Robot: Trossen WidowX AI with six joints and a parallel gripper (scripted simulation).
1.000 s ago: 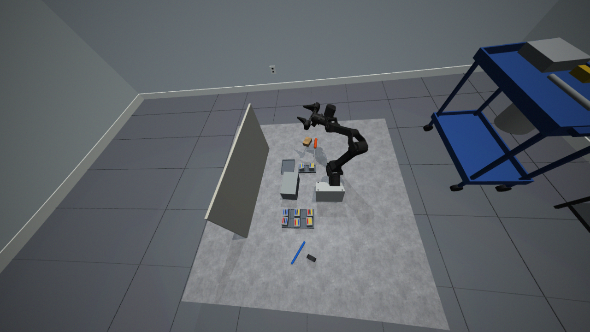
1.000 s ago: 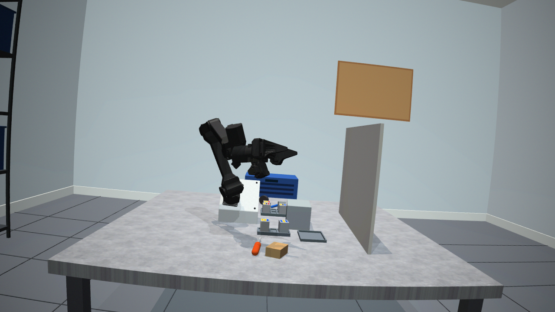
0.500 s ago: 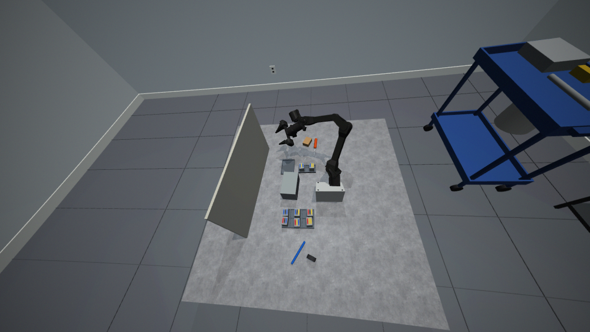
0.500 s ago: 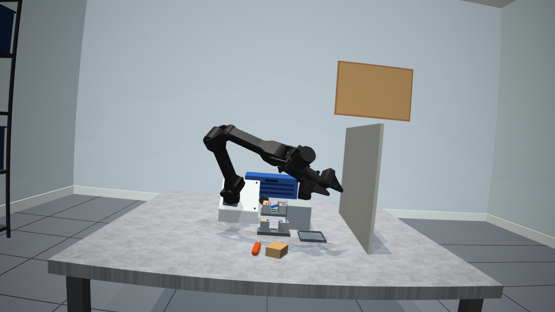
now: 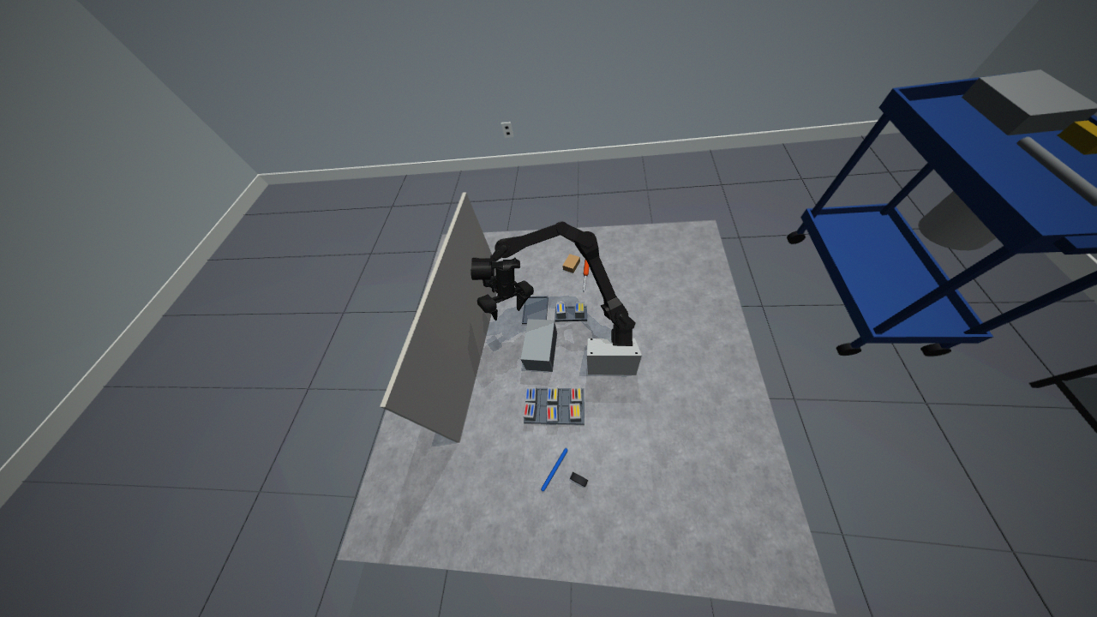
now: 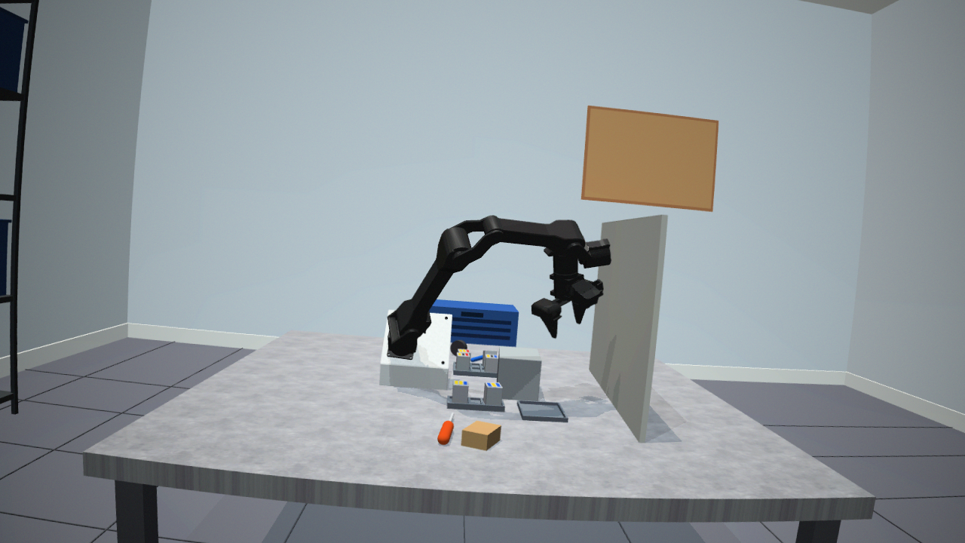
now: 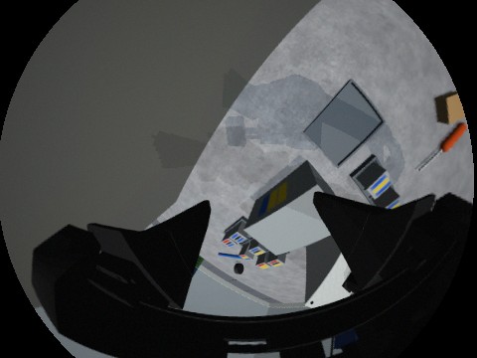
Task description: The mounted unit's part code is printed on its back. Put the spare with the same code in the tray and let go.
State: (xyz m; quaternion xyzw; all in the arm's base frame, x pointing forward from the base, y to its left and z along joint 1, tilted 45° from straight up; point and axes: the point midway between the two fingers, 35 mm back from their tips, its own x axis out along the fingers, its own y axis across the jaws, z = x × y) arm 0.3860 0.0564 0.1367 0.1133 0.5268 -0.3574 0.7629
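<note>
Right now my gripper tip is 200 mm past the small rack, 110 mm to the left of it and 160 mm above it. Round my gripper tip: grey mounted unit (110 mm behind, 60 mm to the left, 120 mm below); tall grey panel (140 mm ahead, 50 mm to the left, 50 mm above); grey tray (60 mm behind, 130 mm to the right, 170 mm below).
</note>
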